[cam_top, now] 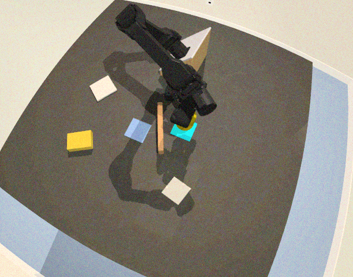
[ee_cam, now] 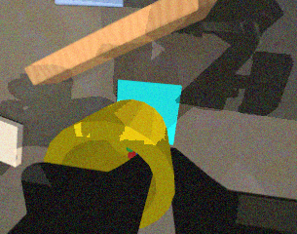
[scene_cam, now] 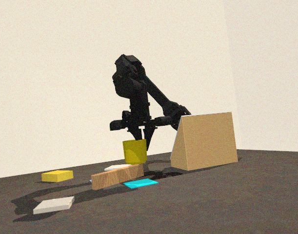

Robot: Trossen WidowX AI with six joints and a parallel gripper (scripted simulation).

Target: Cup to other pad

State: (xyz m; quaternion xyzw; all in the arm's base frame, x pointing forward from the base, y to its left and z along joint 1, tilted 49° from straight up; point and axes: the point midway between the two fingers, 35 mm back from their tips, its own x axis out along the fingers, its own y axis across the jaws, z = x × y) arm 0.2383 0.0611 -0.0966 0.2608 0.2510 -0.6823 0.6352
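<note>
My gripper tip is 100 mm above the cyan pad and 20 mm short of it. The rest, counted from my gripper tip: wooden bar (90 mm to the right, 80 mm below, 60 mm ahead); then pale blue pad (170 mm to the right, 100 mm below, 100 mm ahead); then yellow cup (20 mm ahead).
</note>
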